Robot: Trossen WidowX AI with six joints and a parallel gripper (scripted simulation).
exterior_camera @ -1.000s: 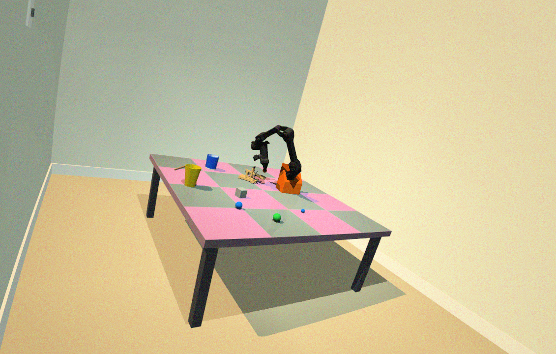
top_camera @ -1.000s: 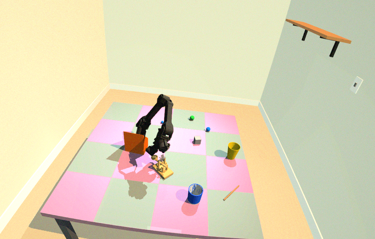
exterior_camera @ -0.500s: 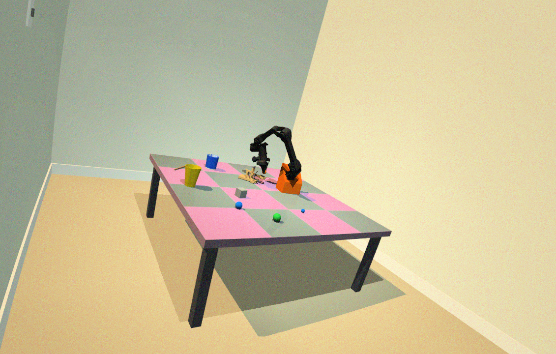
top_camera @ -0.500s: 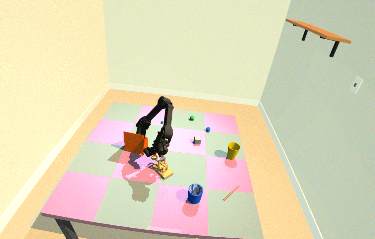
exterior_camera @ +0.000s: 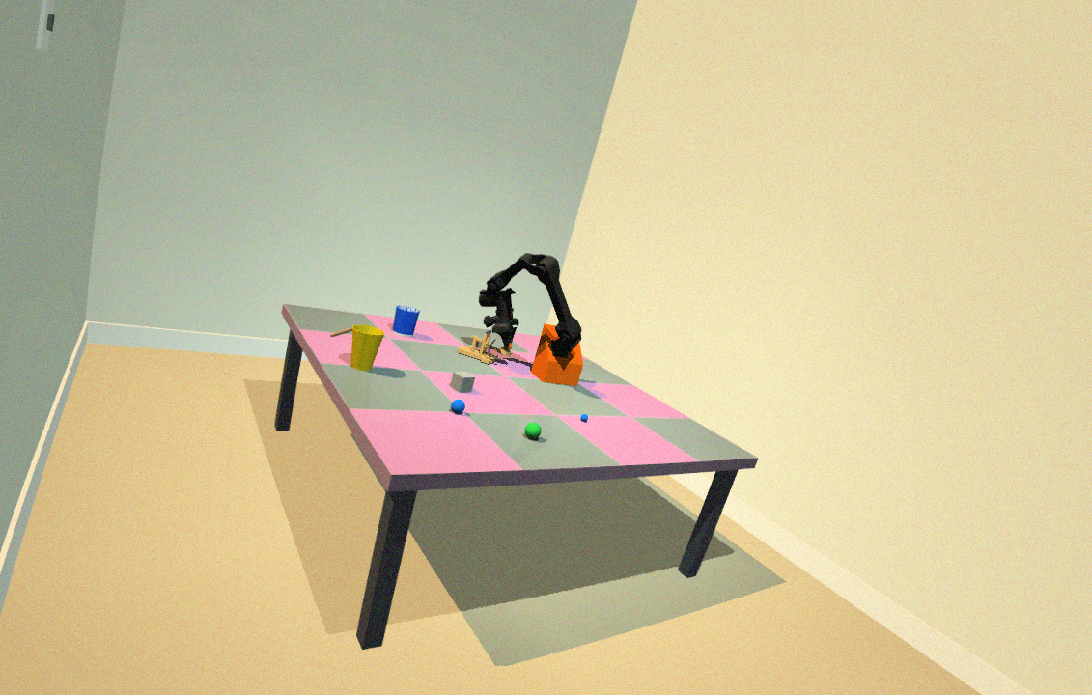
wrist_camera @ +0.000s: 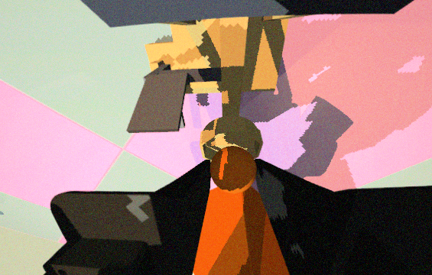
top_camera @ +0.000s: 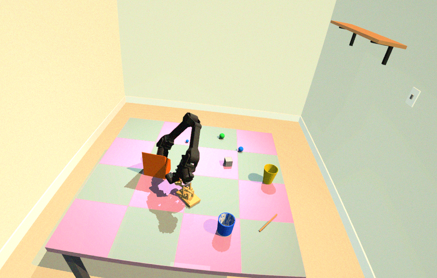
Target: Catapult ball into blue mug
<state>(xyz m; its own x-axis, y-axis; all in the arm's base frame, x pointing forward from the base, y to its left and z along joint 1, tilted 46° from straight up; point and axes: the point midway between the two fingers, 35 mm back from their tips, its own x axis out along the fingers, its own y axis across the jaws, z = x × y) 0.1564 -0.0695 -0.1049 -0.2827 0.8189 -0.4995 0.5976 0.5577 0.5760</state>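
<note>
Right now the orange ball is 10 mm above my gripper tip. The rest, counted from my gripper tip: grey cube 280 mm ahead, 320 mm to the left, 40 mm below; then wooden stick 580 mm ahead, 140 mm to the right, 70 mm below; then blue mug 340 mm ahead, 240 mm to the right, 40 mm below.
</note>
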